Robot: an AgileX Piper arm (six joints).
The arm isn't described. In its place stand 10 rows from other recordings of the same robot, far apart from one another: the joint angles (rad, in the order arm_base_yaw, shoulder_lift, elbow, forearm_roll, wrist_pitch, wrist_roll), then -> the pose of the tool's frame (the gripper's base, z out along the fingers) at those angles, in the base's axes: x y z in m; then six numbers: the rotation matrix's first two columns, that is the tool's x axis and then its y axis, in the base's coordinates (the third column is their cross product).
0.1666, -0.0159, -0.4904, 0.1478, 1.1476, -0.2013 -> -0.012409 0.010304 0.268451 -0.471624 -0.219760 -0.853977 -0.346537 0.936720 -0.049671
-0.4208, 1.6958, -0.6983, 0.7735, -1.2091, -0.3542 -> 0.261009 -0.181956 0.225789 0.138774 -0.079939 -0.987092 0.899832 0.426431 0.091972
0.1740, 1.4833, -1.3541, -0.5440, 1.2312, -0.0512 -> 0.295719 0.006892 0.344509 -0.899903 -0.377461 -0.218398 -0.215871 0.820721 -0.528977
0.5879, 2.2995, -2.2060, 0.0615, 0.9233, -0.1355 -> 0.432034 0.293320 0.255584 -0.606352 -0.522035 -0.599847 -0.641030 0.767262 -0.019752
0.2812, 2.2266, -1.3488, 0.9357, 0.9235, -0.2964 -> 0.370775 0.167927 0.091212 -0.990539 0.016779 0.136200 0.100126 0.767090 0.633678
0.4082, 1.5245, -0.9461, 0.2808, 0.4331, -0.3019 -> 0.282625 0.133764 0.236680 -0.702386 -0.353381 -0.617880 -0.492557 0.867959 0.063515
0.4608, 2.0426, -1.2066, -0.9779, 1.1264, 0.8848 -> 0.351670 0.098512 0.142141 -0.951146 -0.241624 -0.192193 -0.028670 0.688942 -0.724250
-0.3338, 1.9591, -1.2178, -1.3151, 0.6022, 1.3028 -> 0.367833 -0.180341 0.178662 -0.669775 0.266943 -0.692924 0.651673 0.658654 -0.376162
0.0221, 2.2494, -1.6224, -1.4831, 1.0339, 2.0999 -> 0.471735 -0.067488 0.178782 -0.065627 0.331417 -0.941199 0.905665 0.415742 0.083242
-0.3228, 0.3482, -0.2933, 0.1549, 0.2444, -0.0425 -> 0.083189 -0.024244 0.266835 -0.165484 0.168796 -0.971660 0.301941 0.946603 0.113020
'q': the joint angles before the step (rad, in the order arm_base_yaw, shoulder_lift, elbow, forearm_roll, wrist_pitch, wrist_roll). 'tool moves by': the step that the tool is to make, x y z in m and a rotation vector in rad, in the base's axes. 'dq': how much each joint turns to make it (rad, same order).
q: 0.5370, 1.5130, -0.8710, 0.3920, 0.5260, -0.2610
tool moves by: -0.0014, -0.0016, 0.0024, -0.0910, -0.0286, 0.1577
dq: -0.0002, 0.0000, -0.0218, -0.0567, 0.0719, -0.1235
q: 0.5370, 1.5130, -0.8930, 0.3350, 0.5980, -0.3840
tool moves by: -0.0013, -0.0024, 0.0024, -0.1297, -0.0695, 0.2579
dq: 0.0031, -0.0001, -0.0218, -0.0741, 0.0708, -0.2239
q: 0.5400, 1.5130, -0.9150, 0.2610, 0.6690, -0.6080
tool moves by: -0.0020, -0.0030, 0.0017, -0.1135, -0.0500, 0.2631
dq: 0.0001, -0.0001, -0.0169, -0.0480, 0.0720, -0.2449
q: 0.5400, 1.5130, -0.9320, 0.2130, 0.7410, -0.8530
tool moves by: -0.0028, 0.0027, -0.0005, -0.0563, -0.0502, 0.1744
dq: 0.0189, 0.0000, 0.0000, -0.0280, 0.0070, -0.1511
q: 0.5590, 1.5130, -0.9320, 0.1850, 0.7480, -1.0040
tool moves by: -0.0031, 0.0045, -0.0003, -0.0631, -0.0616, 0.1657
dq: 0.0311, -0.0001, 0.0001, -0.0540, -0.0049, -0.1170
